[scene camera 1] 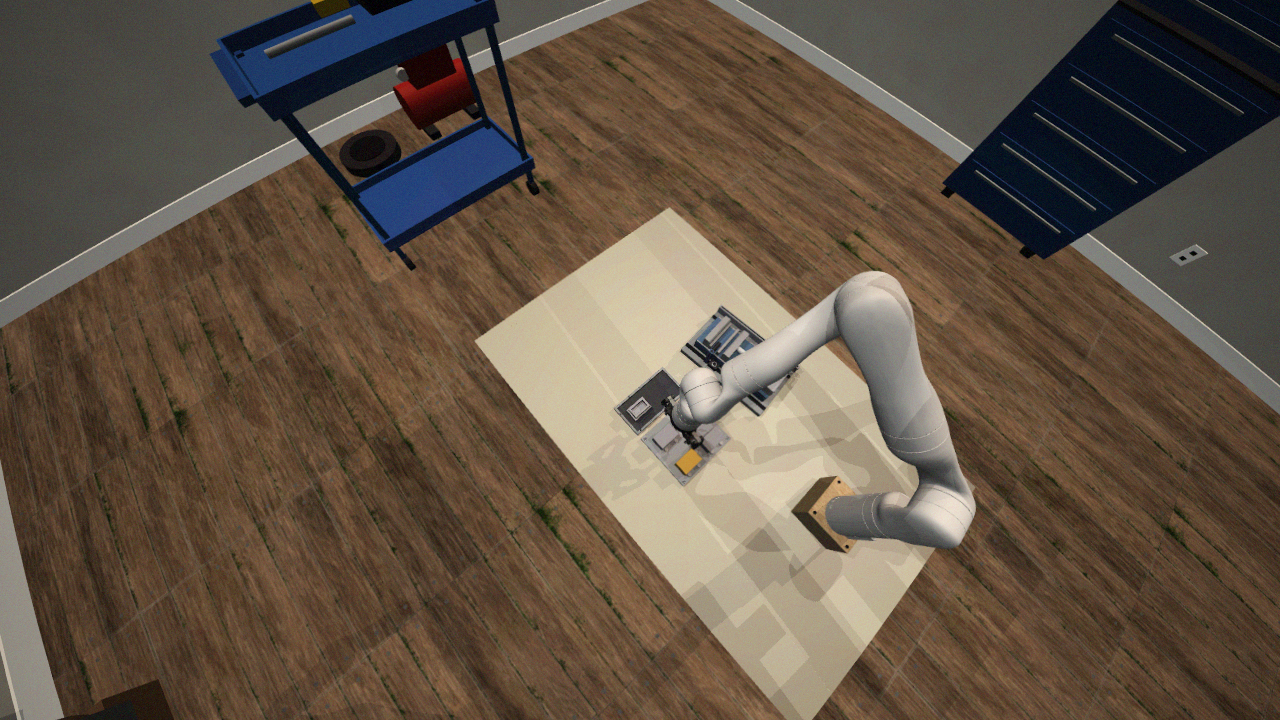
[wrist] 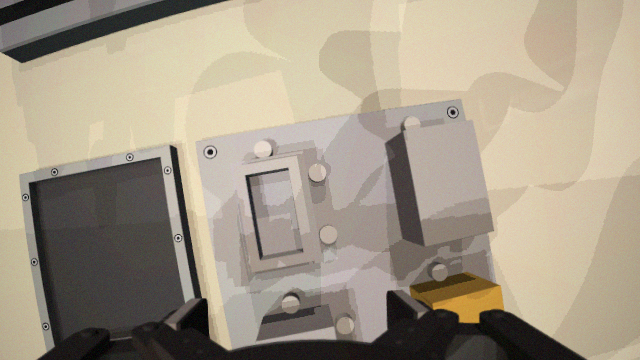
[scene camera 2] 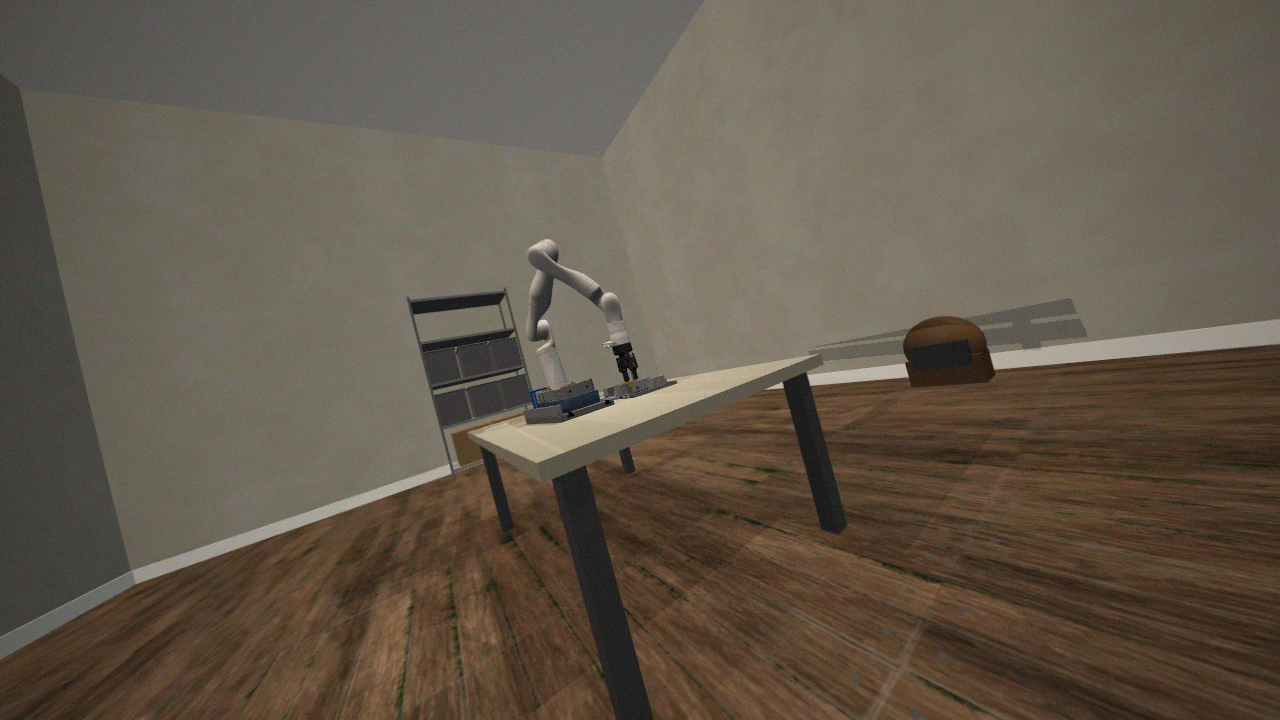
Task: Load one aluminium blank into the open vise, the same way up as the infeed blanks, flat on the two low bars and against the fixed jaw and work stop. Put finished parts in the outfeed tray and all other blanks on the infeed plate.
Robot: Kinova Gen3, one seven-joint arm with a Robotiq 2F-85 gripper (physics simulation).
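Where they show: gripper, fingertip midpoint: (wrist: 298, 316) (scene camera 2: 631, 381); arm's base at its link origin: (scene camera 1: 842, 515) (scene camera 2: 558, 386).
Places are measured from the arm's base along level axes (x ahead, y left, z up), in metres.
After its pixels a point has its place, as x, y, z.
My gripper (scene camera 1: 682, 425) {0.434, 0.155, -0.050} (scene camera 2: 629, 377) {0.434, 0.155, -0.050} (wrist: 298, 316) {0.434, 0.155, -0.050} is open and empty above the infeed plate (scene camera 1: 684, 480) {0.315, 0.229, -0.089} (wrist: 360, 150) {0.384, 0.076, -0.089}. On the plate, a grey part (wrist: 302, 205) {0.424, 0.104, -0.054} with a rectangular opening lies between round pins. A taller grey block (scene camera 1: 714, 436) {0.349, 0.095, -0.053} (wrist: 447, 180) {0.349, 0.102, -0.053} stands at the plate's right in the wrist view. Another grey block (scene camera 1: 666, 437) {0.431, 0.197, -0.053} (wrist: 300, 335) {0.434, 0.166, -0.053} shows partly between the fingers, at the lower edge. A yellow block (scene camera 1: 688, 461) {0.346, 0.194, -0.054} (wrist: 470, 302) {0.346, 0.166, -0.053} is partly behind the right finger. The outfeed tray (scene camera 1: 660, 386) {0.556, 0.104, -0.091} (wrist: 172, 205) {0.499, 0.093, -0.085} holds a framed part (scene camera 1: 638, 409) {0.541, 0.202, -0.070}. The blue-grey vise (scene camera 1: 729, 335) {0.535, -0.144, -0.037} (scene camera 2: 568, 401) {0.601, -0.162, -0.047} is partly hidden by my arm.
The vise base (wrist: 115, 37) {0.532, -0.026, -0.095} crosses the wrist view's top left corner. The trays and vise share one table (scene camera 1: 572, 313) {0.914, 0.160, -0.097} (scene camera 2: 680, 402) {0.985, -0.042, -0.097}. My arm stands on a wooden block (scene camera 1: 816, 505) {0.062, 0.034, 0.003}. A blue cart (scene camera 1: 447, 183) and a drawer cabinet (scene camera 1: 1100, 134) stand away from the table.
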